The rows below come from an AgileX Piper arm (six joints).
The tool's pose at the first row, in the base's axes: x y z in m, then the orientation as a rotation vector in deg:
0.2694, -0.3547, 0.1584, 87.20, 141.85, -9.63
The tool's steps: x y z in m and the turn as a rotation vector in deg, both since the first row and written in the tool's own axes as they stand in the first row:
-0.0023, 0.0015, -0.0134, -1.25, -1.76, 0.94
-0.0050, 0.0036, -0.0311, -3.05, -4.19, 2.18
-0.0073, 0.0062, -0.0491, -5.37, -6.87, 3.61
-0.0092, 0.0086, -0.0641, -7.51, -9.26, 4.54
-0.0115, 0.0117, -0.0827, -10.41, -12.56, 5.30
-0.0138, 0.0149, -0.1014, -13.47, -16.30, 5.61
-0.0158, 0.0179, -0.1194, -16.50, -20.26, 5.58
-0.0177, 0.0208, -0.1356, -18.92, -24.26, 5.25
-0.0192, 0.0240, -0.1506, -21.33, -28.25, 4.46
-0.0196, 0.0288, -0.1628, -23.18, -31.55, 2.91
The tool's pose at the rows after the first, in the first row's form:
0.2699, -0.3531, 0.1720, 87.03, 139.39, -9.16
0.2706, -0.3507, 0.1898, 86.67, 136.02, -8.44
0.2715, -0.3476, 0.2079, 86.14, 132.17, -7.26
0.2724, -0.3449, 0.2229, 85.22, 129.01, -6.20
0.2737, -0.3414, 0.2416, 83.34, 125.07, -4.92
0.2750, -0.3379, 0.2603, 80.69, 121.11, -3.88
0.2761, -0.3344, 0.2783, 77.61, 117.24, -3.09
0.2773, -0.3312, 0.2945, 74.46, 113.74, -3.06
0.2788, -0.3278, 0.3094, 70.89, 110.56, -3.09
0.2816, -0.3233, 0.3214, 67.13, 108.56, -3.38

